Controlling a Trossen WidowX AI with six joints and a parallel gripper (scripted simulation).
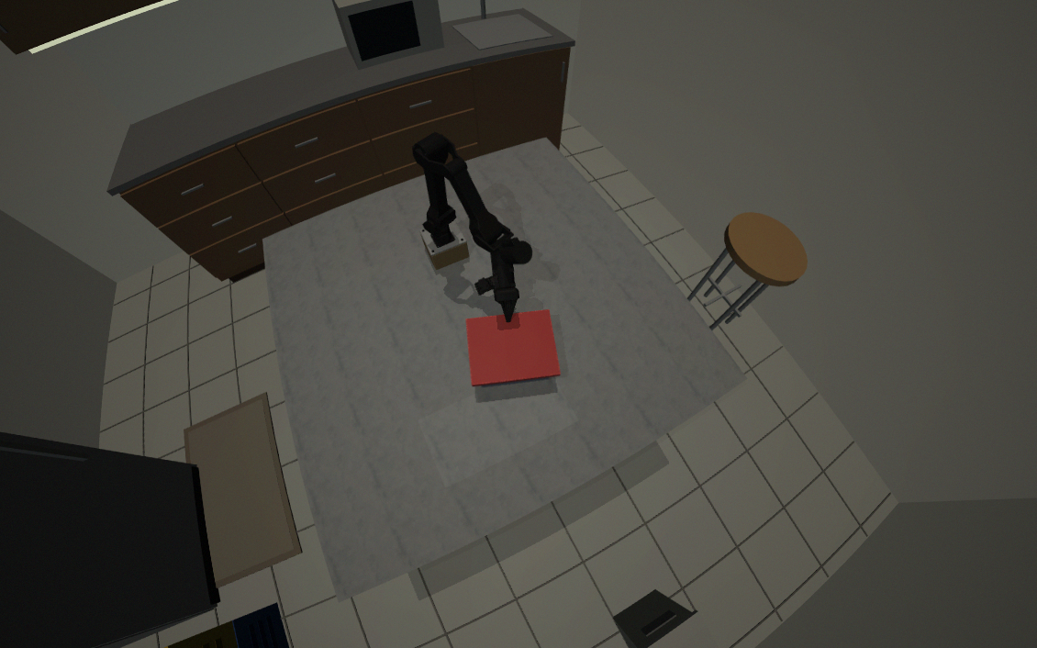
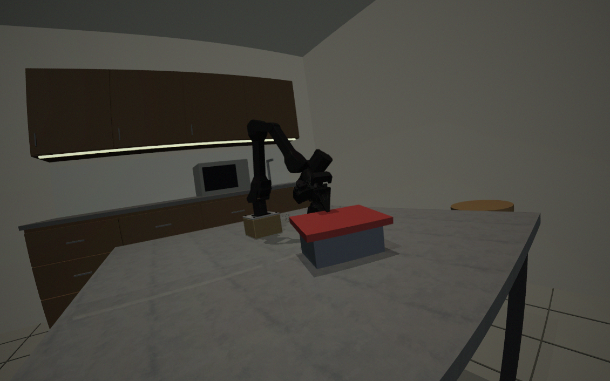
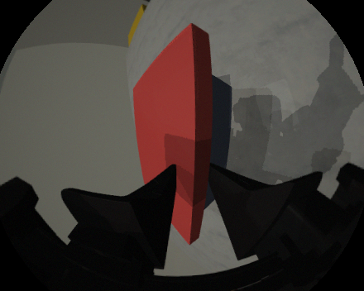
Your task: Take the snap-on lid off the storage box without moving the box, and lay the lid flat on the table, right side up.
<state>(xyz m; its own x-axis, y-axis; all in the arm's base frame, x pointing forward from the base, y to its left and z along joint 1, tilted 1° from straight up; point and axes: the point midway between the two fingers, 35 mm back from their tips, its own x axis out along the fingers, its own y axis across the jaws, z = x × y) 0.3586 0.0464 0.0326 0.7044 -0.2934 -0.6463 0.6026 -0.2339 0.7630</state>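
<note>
Right now the red lid is 7 cm ahead of my gripper tip and 3 cm to the right of it. From my gripper tip the other things lie so: storage box (7 cm ahead, 3 cm to the right, 5 cm below).
</note>
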